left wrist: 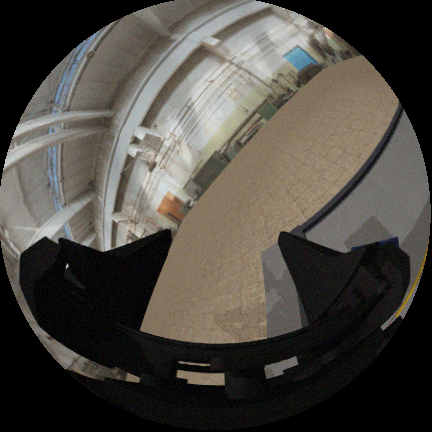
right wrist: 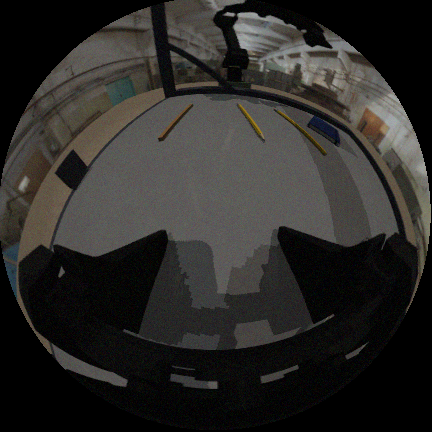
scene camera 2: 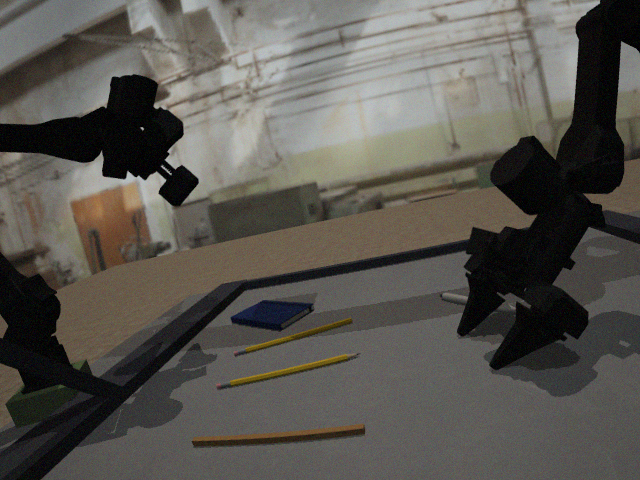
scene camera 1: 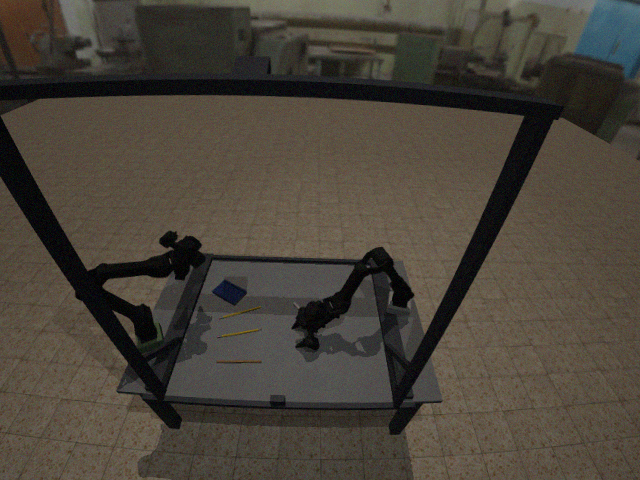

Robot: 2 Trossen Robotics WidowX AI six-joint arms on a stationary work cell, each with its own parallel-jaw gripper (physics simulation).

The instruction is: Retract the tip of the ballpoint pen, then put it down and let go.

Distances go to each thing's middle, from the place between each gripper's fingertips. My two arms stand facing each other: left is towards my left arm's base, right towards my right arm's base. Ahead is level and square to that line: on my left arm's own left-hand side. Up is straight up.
Scene:
Now: right hand 230 mm to the right of the orange pencil [scene camera 2: 358, 429] and 80 mm past it.
My left hand is 400 mm past the orange pencil, 180 mm to the left of it and 320 mm above it.

